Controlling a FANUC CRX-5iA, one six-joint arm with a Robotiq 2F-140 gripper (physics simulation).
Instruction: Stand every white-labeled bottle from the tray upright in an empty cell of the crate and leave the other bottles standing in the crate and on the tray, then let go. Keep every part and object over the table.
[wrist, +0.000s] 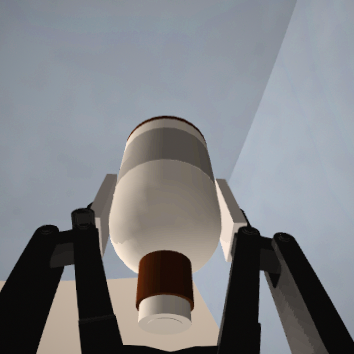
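Frame: origin at the arm's base, x right, y back, z down, level; millimetres.
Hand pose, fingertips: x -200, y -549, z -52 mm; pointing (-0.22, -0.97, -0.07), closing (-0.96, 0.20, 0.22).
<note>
After its pixels a point has its place.
My gripper (165, 192) {y -549, x -200, z -52 mm} is shut on a bottle (165, 195) {y -495, x -181, z -24 mm}, with one pale finger pad against each side of its body. The bottle has a cream-white body with a grey band, a thin brown rim at its far end, a brown neck and a white cap. Its cap end points toward the lower edge of the wrist view, near the gripper's base, and its base end points away. The tray, the crate and the other bottles do not show in this view.
A blue-grey surface (100, 75) fills most of the background, with a straight slanting edge to a lighter surface (310, 125) at the right. A flat beige surface (117, 305) shows behind the gripper's linkages at the bottom; what it belongs to is unclear.
</note>
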